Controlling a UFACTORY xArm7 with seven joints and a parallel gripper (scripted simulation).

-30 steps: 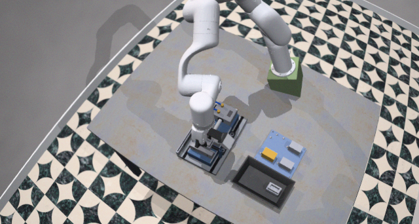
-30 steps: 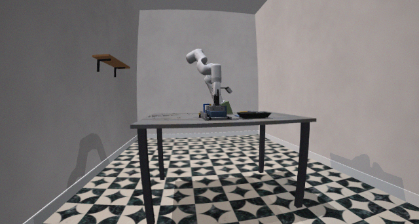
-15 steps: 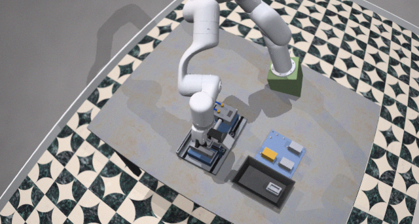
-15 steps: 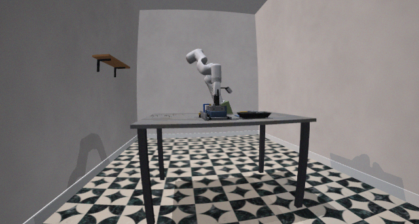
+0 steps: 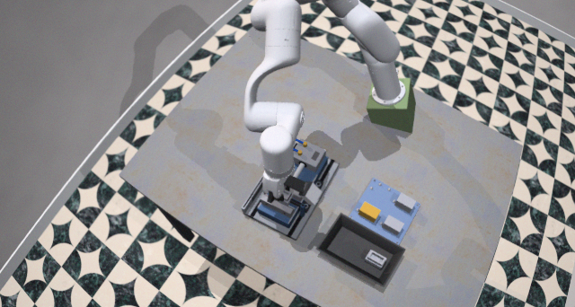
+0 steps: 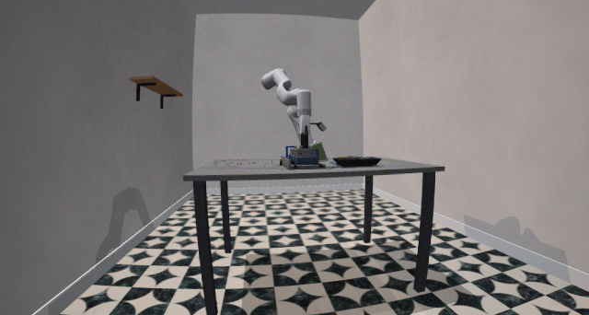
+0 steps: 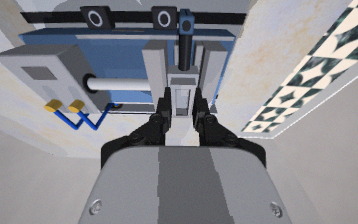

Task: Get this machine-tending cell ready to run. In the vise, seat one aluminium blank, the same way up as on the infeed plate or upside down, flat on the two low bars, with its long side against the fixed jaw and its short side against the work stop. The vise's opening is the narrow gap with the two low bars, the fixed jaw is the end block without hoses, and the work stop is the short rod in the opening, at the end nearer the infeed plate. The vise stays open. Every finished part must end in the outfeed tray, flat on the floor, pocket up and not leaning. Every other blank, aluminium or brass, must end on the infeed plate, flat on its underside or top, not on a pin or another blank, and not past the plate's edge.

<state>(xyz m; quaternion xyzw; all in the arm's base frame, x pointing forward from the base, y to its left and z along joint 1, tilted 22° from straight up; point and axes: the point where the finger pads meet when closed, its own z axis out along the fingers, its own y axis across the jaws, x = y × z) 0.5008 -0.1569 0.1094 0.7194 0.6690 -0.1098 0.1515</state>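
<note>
The moving jaw is 3 cm behind my hand and 4 cm below it. From my hand the other things lie so: fixed jaw 3 cm ahead, 4 cm below; then vise 7 cm behind, 1 cm to the left, 8 cm below; then dark work stop rod 5 cm to the left, 3 cm below.
</note>
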